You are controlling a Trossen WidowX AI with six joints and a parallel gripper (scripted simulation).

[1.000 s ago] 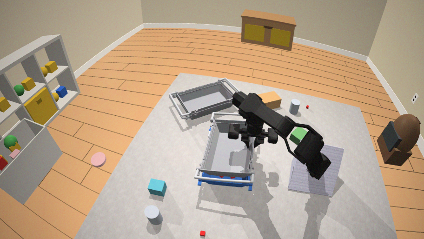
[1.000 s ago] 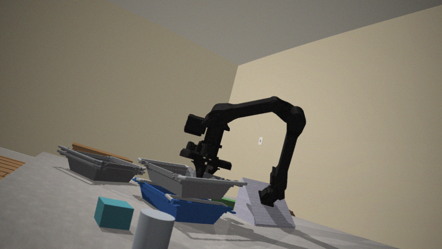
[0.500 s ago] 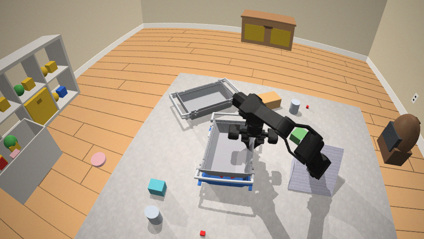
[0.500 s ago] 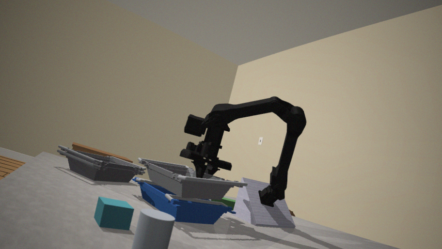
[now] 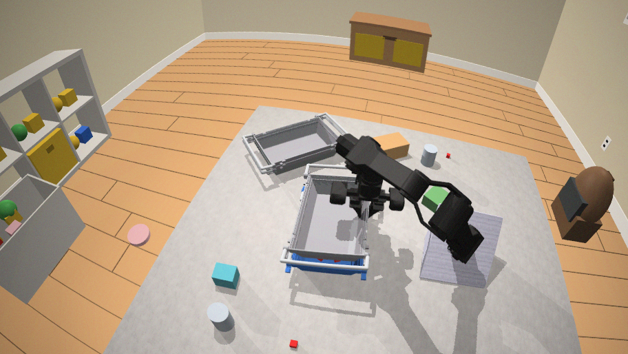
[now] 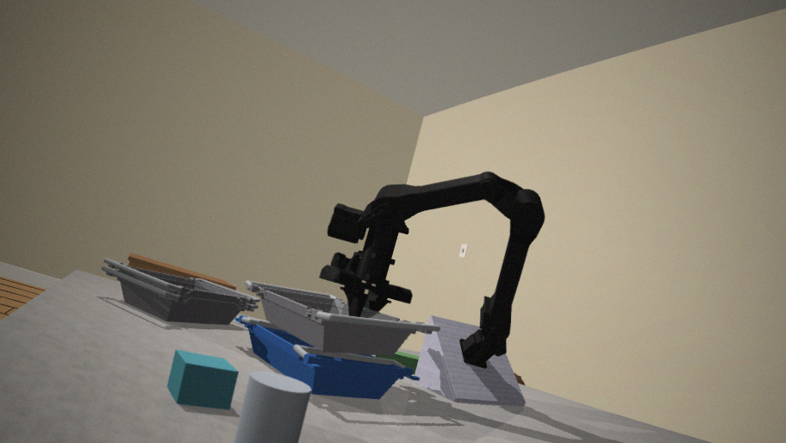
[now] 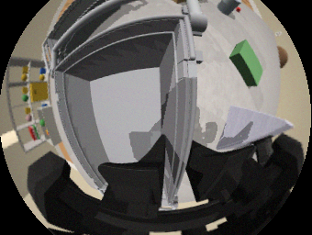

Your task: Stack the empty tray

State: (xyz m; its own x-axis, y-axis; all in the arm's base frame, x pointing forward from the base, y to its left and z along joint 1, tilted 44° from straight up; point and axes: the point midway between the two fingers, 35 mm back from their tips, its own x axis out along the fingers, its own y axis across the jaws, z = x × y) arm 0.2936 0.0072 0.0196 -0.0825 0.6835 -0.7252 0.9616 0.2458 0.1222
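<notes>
The grey plastic tray is 70 mm ahead of my gripper tip, 40 mm to the left of it and 20 mm above it. The rest, counted from my gripper tip: orange box: 10 mm ahead, 430 mm to the right, 70 mm below; teal cube: 270 mm ahead, 290 mm to the left, 70 mm below.
</notes>
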